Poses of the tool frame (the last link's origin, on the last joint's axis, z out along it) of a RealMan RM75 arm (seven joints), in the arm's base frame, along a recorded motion.
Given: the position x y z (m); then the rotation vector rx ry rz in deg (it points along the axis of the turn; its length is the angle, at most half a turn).
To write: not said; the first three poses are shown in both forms.
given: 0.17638 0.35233 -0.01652 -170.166 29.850 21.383
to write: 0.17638 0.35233 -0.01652 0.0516 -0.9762 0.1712 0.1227
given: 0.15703 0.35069 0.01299 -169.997 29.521 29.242
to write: 0.15703 0.35069 0.01299 0.0436 -0.9705 0.1685 0.1669
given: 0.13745 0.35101 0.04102 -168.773 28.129 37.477
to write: 0.13745 0.35101 0.04102 0.0422 -0.9627 0.1604 0.2138
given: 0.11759 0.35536 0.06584 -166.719 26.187 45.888
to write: 0.11759 0.35536 0.06584 0.0446 -0.9523 0.1496 0.2621
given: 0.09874 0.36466 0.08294 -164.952 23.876 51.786
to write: 0.09874 0.36466 0.08294 0.0477 -0.9440 0.1366 0.2964
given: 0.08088 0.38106 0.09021 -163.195 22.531 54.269
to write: 0.08088 0.38106 0.09021 0.0571 -0.9393 0.1297 0.3124
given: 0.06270 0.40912 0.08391 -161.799 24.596 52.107
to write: 0.06270 0.40912 0.08391 0.0719 -0.9396 0.1428 0.3026
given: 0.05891 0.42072 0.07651 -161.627 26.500 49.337
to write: 0.05891 0.42072 0.07651 0.0780 -0.9420 0.1544 0.2875
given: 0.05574 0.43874 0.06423 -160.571 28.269 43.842
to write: 0.05574 0.43874 0.06423 0.0973 -0.9466 0.1666 0.2584
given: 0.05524 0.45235 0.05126 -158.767 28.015 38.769
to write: 0.05524 0.45235 0.05126 0.1235 -0.9502 0.1677 0.2320
